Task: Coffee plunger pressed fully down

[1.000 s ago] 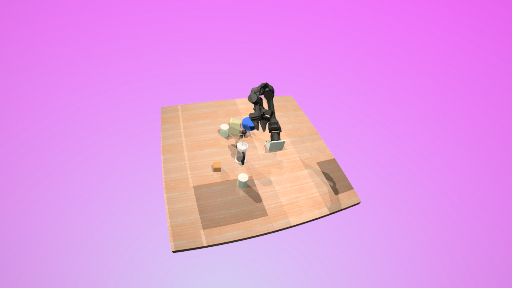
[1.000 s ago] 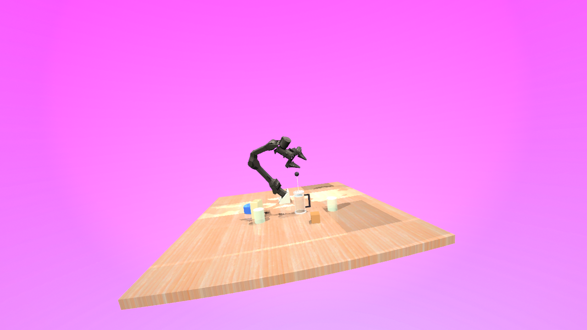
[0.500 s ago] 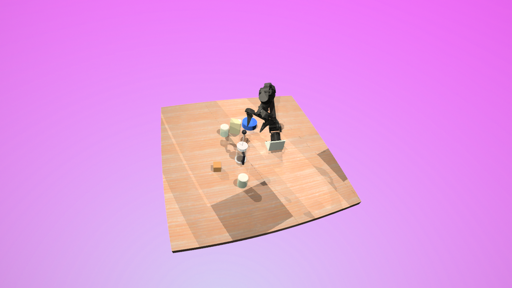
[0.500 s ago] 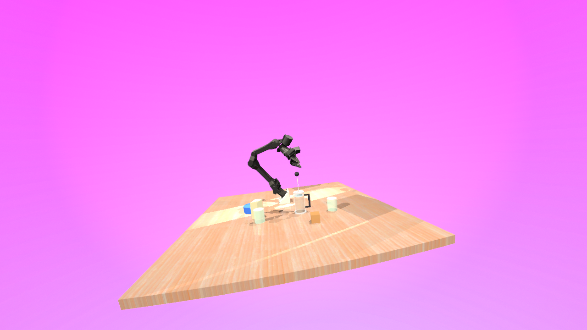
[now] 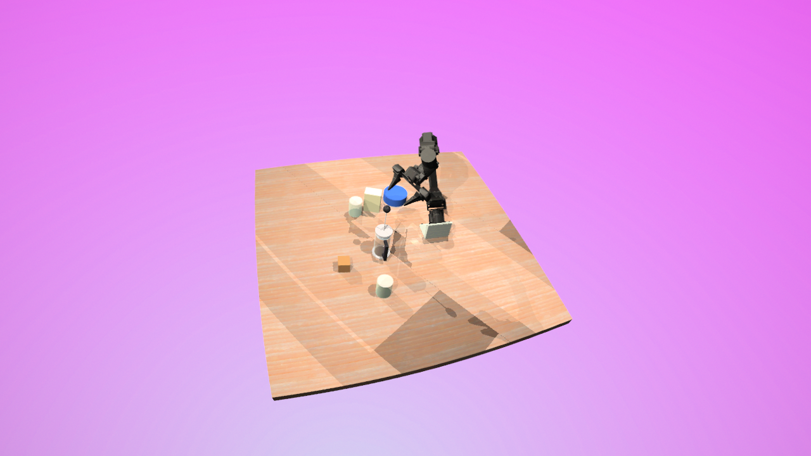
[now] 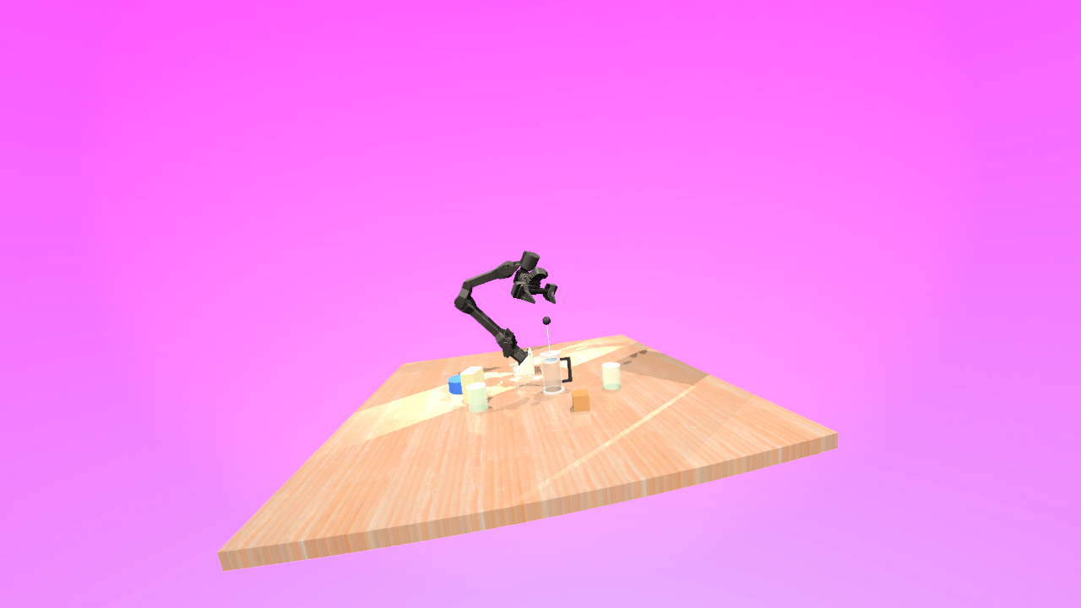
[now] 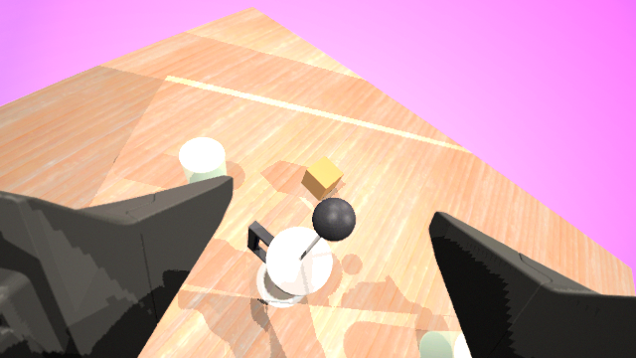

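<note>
The coffee press is 190 mm below my gripper tip, 30 mm ahead of it and 10 mm to the left of it. Round my gripper tip: orange cube 300 mm below, 200 mm ahead, 50 mm to the left; cream box 290 mm to the right, 270 mm below, 10 mm ahead.
</note>
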